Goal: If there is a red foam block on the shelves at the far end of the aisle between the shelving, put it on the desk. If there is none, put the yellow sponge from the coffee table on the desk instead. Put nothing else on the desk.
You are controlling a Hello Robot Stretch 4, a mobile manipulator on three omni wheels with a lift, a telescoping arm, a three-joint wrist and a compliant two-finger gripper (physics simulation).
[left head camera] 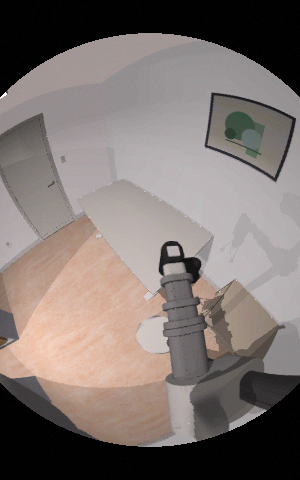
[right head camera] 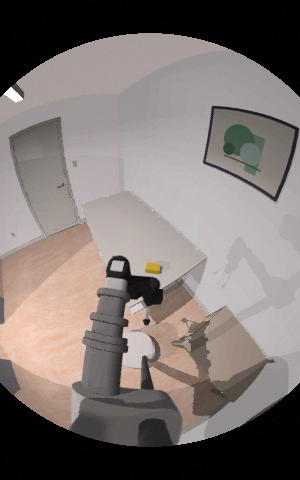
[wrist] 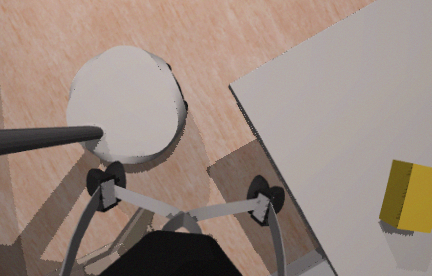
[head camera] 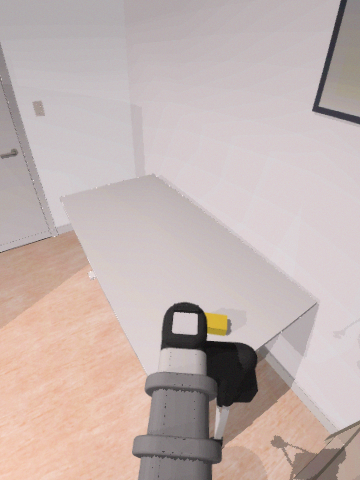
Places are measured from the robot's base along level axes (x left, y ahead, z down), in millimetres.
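Pixels of known places: gripper, between the fingertips: (wrist: 187, 184) (head camera: 213, 416); robot's base, origin of its link: (left head camera: 156, 333) (right head camera: 134, 348) (wrist: 135, 108).
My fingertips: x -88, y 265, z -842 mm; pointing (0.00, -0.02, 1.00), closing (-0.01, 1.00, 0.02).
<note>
Ahead of a thing's pixels: the offset from my fingertips to its top centre. "pt": to the spot under its first point. Level surfaces: height alone.
A yellow block, the sponge by its colour @[dx -21, dy +347, dz +105 mm] (head camera: 216, 324) (right head camera: 153, 268) (wrist: 417, 197), lies flat on the pale grey desk @[dz +150 mm] (head camera: 150, 240) (left head camera: 130, 210) (right head camera: 135, 220) (wrist: 320, 100), near its near right end. The wrist partly covers it in the head camera view. My gripper (wrist: 187, 184) is open and empty, with its two fingertips wide apart. It hangs beside the desk's near end, over the floor in the wrist view, clear of the yellow block. Its fingers are partly hidden by the arm in the head views. No red foam block, shelves or coffee table can be made out.
A round white-topped thing (left head camera: 152, 335) (right head camera: 140, 349) (wrist: 125, 100) stands on the floor near the desk's near end. A tan box-like piece @[pt dx -830, dy -288, dz +420 mm] (left head camera: 250, 312) (right head camera: 237, 345) stands by the right wall. A door (left head camera: 37, 175) (right head camera: 42, 175) is at the back left.
</note>
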